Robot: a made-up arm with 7 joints. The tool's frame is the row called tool. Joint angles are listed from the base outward.
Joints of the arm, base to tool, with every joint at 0 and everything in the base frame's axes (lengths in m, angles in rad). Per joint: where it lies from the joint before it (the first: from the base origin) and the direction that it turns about. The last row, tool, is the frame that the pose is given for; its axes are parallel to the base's.
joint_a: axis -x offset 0 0 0.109
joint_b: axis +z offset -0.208 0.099 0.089
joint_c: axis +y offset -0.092 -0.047 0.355
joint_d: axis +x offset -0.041 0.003 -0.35
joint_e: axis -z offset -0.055 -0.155 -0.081
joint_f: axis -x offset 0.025 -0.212 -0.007
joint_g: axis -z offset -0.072 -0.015 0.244
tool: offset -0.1 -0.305 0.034
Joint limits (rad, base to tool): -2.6..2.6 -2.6..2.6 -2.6..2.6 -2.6..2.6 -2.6..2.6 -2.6..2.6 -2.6..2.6
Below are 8 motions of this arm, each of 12 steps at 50 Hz.
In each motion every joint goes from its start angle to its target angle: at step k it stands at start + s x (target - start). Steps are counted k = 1, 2, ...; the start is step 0. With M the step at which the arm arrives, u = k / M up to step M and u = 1 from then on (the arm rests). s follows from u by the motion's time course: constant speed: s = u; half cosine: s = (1 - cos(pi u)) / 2; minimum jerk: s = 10 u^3 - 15 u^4 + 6 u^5.
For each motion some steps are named. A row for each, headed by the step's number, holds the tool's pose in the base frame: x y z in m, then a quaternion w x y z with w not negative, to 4 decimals.
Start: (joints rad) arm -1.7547 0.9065 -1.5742 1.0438 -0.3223 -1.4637 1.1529
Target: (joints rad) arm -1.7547 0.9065 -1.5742 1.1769 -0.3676 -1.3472 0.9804
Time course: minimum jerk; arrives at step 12
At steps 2, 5, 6, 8, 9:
2: 0.6322 -0.2780 0.7199 0.1351 -0.5434 0.3336 -0.7584
5: 0.6176 -0.2956 0.7516 0.1572 -0.5292 0.3563 -0.7538
6: 0.6098 -0.3046 0.7669 0.1682 -0.5219 0.3673 -0.7513
8: 0.5944 -0.3225 0.7950 0.1893 -0.5075 0.3878 -0.7458
9: 0.5884 -0.3292 0.8051 0.1971 -0.5020 0.3951 -0.7437

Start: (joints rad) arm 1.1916 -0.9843 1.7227 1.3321 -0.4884 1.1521 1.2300
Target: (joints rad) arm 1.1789 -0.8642 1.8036 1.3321 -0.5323 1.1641 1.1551
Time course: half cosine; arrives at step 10
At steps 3, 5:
3: -0.7113 1.1056 -0.0198 0.3204 -0.1680 0.0940 -0.9275
5: -0.7272 1.1052 0.0144 0.3345 -0.1823 0.1074 -0.9184

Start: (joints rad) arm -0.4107 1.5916 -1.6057 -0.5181 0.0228 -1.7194 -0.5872
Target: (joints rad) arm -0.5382 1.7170 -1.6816 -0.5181 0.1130 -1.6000 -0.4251
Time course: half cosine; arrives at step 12
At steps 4, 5, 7, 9, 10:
4: 0.5632 0.2811 0.6599 0.2282 -0.6147 0.4733 -0.5882
5: 0.5604 0.2840 0.6615 0.2309 -0.6204 0.4748 -0.5800
7: 0.5531 0.2908 0.6651 0.2369 -0.6330 0.4768 -0.5621
9: 0.5454 0.2973 0.6687 0.2425 -0.6443 0.4770 -0.5464
10: 0.5423 0.2998 0.6701 0.2445 -0.6484 0.4767 -0.5408

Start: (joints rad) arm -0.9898 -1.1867 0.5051 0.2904 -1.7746 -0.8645 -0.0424
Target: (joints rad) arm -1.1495 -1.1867 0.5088 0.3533 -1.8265 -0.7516 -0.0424
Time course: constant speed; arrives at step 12
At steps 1, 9, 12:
1: -0.2969 0.2068 -0.1150 0.3423 0.8942 -0.1570 0.2420
9: -0.2725 0.2011 -0.0873 0.3252 0.8934 -0.2034 0.2338
12: -0.2643 0.1975 -0.0774 0.3189 0.8928 -0.2207 0.2290

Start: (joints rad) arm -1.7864 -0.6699 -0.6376 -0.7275 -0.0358 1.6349 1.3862
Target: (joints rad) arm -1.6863 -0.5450 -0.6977 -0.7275 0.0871 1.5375 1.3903
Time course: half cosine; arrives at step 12
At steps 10, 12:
10: -0.4553 0.1392 0.1889 0.4985 -0.5160 0.0889 -0.6909
12: -0.4502 0.1402 0.1871 0.4928 -0.5143 0.0892 -0.6962

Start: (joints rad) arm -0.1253 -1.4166 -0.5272 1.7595 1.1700 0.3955 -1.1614
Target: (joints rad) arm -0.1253 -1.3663 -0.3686 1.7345 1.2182 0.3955 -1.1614
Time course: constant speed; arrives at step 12
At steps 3, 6, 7, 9, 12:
3: -0.4149 0.0950 -0.3300 0.6933 0.5127 -0.4411 -0.2490
6: -0.4248 0.1313 -0.3276 0.6850 0.5310 -0.4265 -0.2587
7: -0.4283 0.1434 -0.3264 0.6822 0.5370 -0.4215 -0.2619
9: -0.4356 0.1672 -0.3234 0.6765 0.5488 -0.4114 -0.2683
12: -0.4473 0.2024 -0.3174 0.6677 0.5661 -0.3957 -0.2776

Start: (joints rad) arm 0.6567 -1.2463 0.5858 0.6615 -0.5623 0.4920 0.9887
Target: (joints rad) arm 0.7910 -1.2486 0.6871 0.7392 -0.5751 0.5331 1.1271
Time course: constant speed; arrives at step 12
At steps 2, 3, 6, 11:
2: -0.9257 0.5417 -0.0528 0.6088 -0.0408 -0.1494 -0.7781
3: -0.9234 0.5475 -0.0605 0.6034 -0.0406 -0.1519 -0.7818
6: -0.9159 0.5645 -0.0839 0.5872 -0.0397 -0.1594 -0.7926
11: -0.9021 0.5910 -0.1237 0.5594 -0.0375 -0.1722 -0.8099

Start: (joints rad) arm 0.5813 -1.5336 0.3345 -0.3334 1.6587 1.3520 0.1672
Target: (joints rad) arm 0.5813 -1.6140 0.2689 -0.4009 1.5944 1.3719 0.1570
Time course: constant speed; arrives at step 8
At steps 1, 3, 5, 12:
1: -0.1308 0.4586 0.2413 0.2134 0.1431 -0.4963 0.8292
3: -0.1235 0.4559 0.2384 0.2182 0.1433 -0.4935 0.8296
5: -0.1163 0.4528 0.2357 0.2233 0.1434 -0.4909 0.8298
12: -0.1055 0.4477 0.2317 0.2314 0.1436 -0.4874 0.8296

